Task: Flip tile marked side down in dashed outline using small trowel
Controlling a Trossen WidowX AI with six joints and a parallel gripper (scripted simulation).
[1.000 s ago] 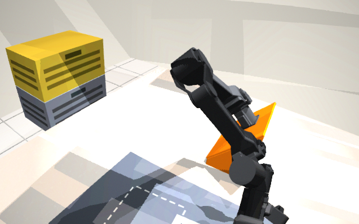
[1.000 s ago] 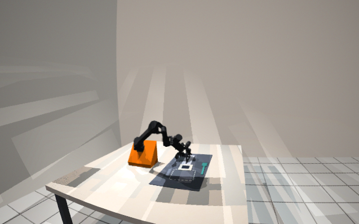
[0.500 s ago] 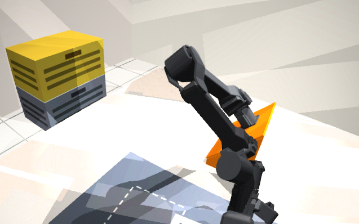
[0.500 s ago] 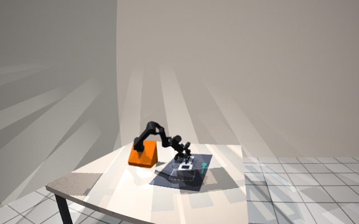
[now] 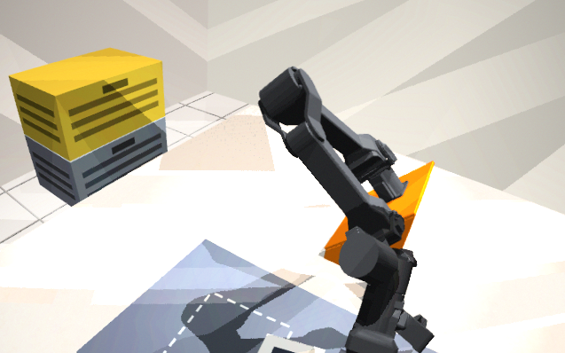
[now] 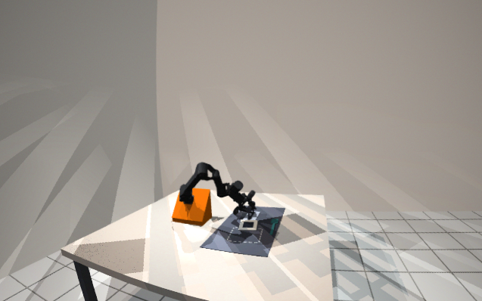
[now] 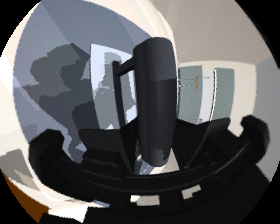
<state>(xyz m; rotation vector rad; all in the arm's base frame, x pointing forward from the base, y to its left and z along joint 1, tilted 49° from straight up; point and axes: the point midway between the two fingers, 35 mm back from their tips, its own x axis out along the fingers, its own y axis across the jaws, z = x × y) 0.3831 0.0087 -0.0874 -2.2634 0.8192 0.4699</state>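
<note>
The white tile lies 1 cm behind my gripper tip, 11 cm to the right of it and 4 cm below it. Also, from my gripper tip: teal trowel: 13 cm ahead, 6 cm to the right, 5 cm below; grey mat: 1 cm behind, 8 cm to the right, 8 cm below.
</note>
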